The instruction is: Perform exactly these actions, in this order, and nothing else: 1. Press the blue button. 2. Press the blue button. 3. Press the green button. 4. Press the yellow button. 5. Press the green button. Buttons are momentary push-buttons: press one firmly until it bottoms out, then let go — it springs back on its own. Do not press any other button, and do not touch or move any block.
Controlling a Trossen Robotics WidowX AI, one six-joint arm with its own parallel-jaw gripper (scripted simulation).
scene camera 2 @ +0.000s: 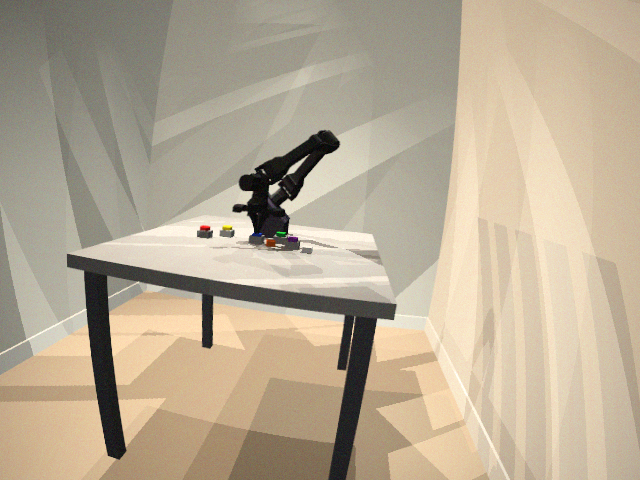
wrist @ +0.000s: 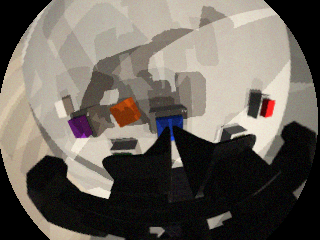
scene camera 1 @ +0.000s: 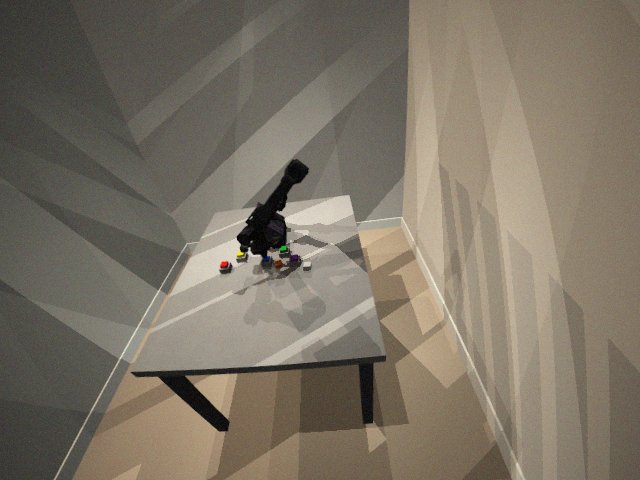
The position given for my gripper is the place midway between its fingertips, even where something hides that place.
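Note:
Seen: my gripper (scene camera 2: 256,233) and (wrist: 170,129).

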